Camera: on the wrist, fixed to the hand. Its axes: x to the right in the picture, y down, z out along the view.
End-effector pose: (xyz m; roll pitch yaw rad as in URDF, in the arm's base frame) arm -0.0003 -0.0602 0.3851 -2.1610 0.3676 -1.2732
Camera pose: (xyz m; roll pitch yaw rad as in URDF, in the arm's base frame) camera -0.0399 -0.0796 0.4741 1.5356 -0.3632 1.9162
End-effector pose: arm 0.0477 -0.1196 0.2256 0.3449 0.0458 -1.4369
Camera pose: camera 0.0282 -0.0922 0.1322 -0.9519 -0.0225 1.6664
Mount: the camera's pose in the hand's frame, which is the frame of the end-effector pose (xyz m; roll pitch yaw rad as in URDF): -0.0255 -0.0468 -0.0838 -0.6088 0.0349 3.1134
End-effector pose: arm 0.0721 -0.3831 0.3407 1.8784 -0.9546 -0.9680
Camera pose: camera 0.1501 -0.3306 0.3088 -2.5194 0.9168 2.1329
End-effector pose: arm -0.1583 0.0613 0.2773 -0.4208 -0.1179 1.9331
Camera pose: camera -0.0798 0.0712 0.2173 -0.1891 0.1613 -1.2201
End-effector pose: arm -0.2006 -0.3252 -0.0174 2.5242 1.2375 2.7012
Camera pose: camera -0.2653 -0.3905 0.0202 3.1414 -1.2823 -0.4307
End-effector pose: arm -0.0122 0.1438 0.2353 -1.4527 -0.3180 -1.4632
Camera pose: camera -0.1042 0.1697 0.2621 0.8553 0.3499 1.7118
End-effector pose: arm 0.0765 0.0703 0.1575 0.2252 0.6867 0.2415
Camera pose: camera 0.0071 0.0255 0.1024 -0.8057 -0.6585 -2.9447
